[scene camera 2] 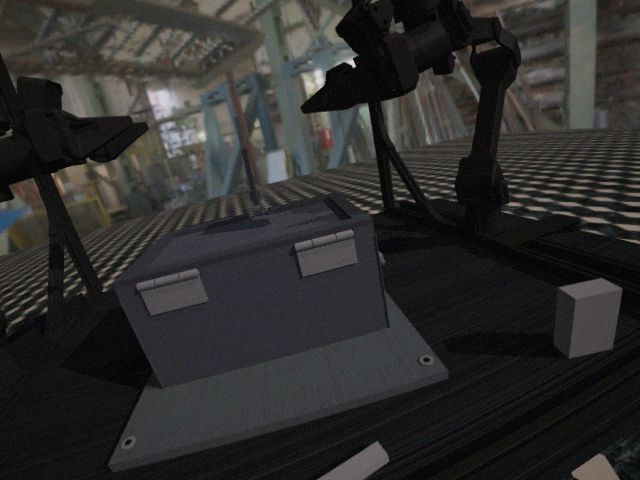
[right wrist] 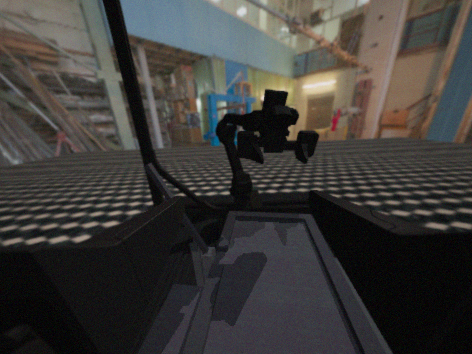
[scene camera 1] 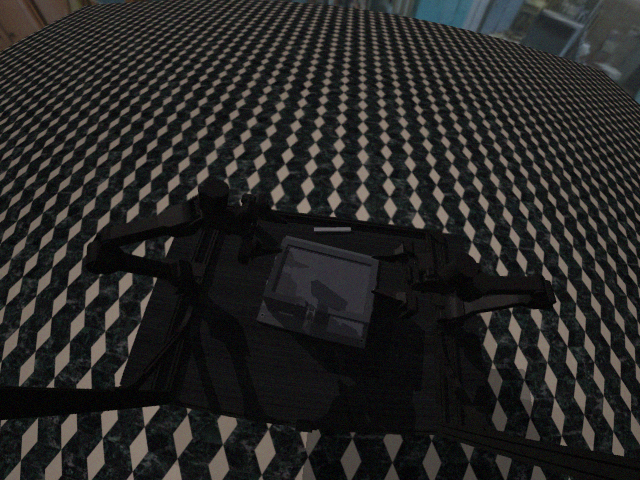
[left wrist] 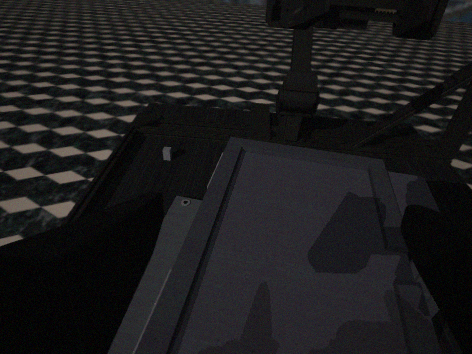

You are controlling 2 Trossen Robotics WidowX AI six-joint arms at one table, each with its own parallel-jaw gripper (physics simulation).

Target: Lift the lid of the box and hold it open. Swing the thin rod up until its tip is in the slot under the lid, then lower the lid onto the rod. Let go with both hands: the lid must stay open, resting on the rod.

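Where they show: left gripper, fingertip midpoint: (scene camera 2: 310, 107) (right wrist: 284, 161) (scene camera 1: 285, 236) (left wrist: 281, 210); right gripper, fingertip midpoint: (scene camera 2: 140, 123) (right wrist: 245, 199) (scene camera 1: 371, 272) (left wrist: 379, 11); left arm's base at its link origin: (scene camera 2: 484, 230) (right wrist: 240, 205) (scene camera 1: 189, 288); right arm's base at its link origin: (scene camera 1: 443, 318) (left wrist: 289, 134).
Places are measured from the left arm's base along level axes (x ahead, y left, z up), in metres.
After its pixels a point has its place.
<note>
The grey box (scene camera 1: 320, 290) @[y 0.008, x 0.457, z 0.145 m] (scene camera 2: 261, 281) @[y 0.147, x 0.467, z 0.107 m] stands on its flat baseplate (scene camera 2: 285, 395) @[y 0.213, x 0.479, z -0.007 m] (left wrist: 161, 253) @[y 0.213, x 0.544, z -0.007 m] with the lid (scene camera 2: 270, 224) @[y 0.038, x 0.430, z 0.144 m] (left wrist: 287, 239) @[y 0.056, x 0.462, z 0.144 m] (right wrist: 277, 288) @[y 0.044, x 0.496, z 0.144 m] shut. Two hinges (scene camera 2: 325, 254) @[y 0.160, x 0.386, z 0.121 m] face scene camera 2. I cannot make out the thin rod for certain. My left gripper (scene camera 1: 258, 238) (scene camera 2: 318, 102) @[y 0.088, x 0.347, z 0.291 m] is open and empty, high above the box's end; its wrist view looks down on the lid. My right gripper (scene camera 1: 396, 276) (scene camera 2: 125, 130) @[y 0.000, x 0.565, z 0.325 m] (right wrist: 245, 199) @[y 0.000, x 0.565, z 0.325 m] is open and empty at the other end of the box, its fingers framing the lid in its wrist view.
The box stands on a dark table top (scene camera 1: 237, 371) @[y -0.244, x 0.229, z -0.019 m] over a checkered floor (scene camera 1: 366, 119). A small white strip (scene camera 1: 332, 229) @[y 0.325, x 0.483, z -0.009 m] (scene camera 2: 361, 464) @[y 0.321, x 0.432, z -0.009 m] (left wrist: 166, 153) lies beside the box. A black stand pole (right wrist: 129, 88) @[y -0.364, x 0.038, z 0.490 m] rises behind the table.
</note>
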